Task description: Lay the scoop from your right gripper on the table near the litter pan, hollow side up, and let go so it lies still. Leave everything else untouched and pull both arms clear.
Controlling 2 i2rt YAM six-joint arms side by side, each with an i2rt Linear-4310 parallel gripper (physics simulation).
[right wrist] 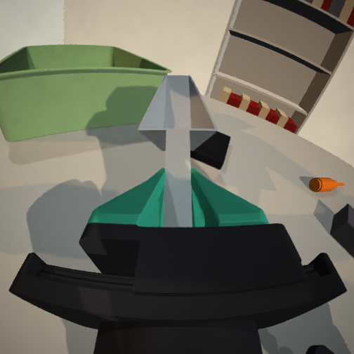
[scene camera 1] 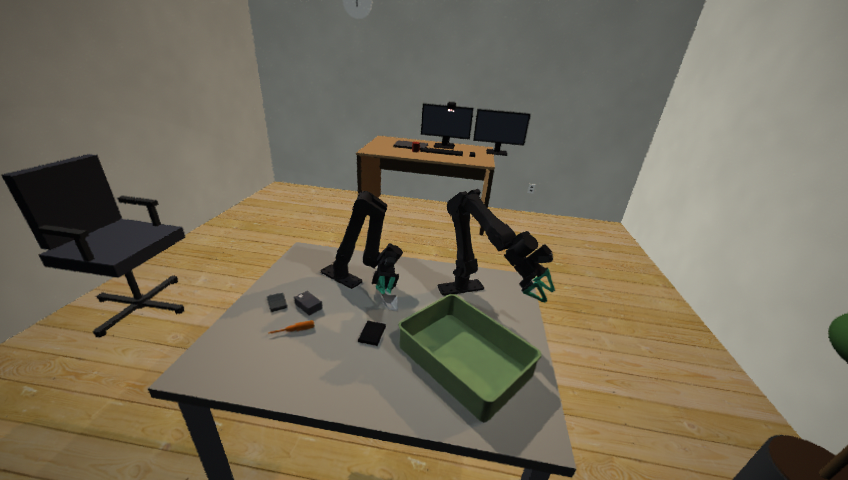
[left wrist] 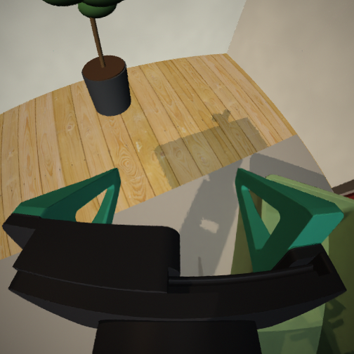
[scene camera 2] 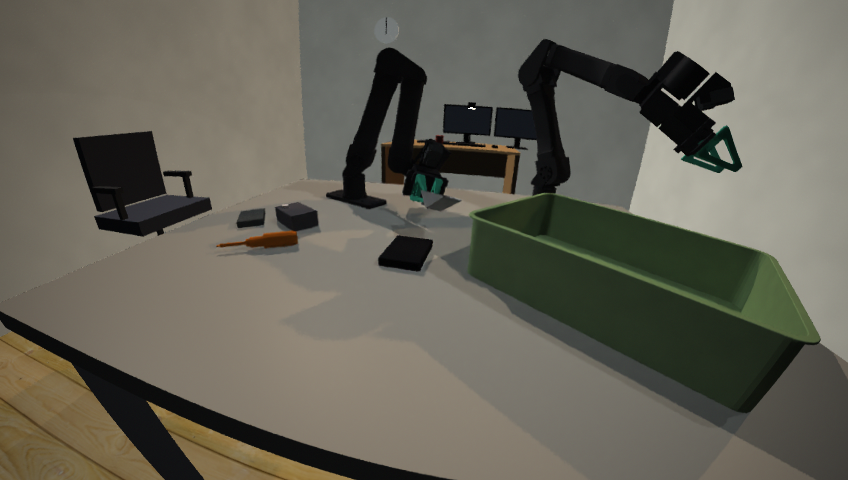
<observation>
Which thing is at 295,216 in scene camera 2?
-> A dark box.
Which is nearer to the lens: the grey scoop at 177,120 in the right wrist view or the green litter pan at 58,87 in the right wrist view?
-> The grey scoop.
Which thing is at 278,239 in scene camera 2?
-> An orange screwdriver.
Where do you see a green litter pan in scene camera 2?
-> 721,318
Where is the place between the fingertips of my left gripper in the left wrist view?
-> At 177,174
</observation>
